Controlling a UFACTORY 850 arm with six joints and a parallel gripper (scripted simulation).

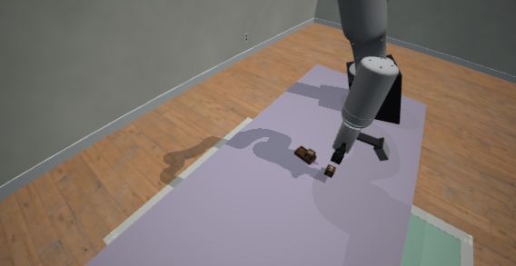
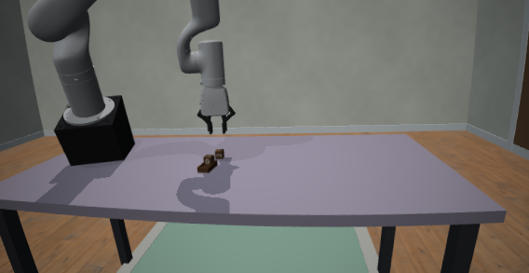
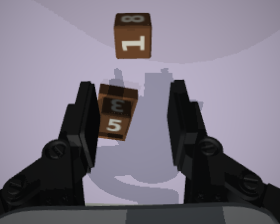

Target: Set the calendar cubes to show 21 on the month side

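The brown cube lies 10 cm below my hand. Also, from my hand: digit cube 9 cm to the right, 9 cm below, 3 cm behind; brown tray 11 cm below, 10 cm to the right, 4 cm behind.
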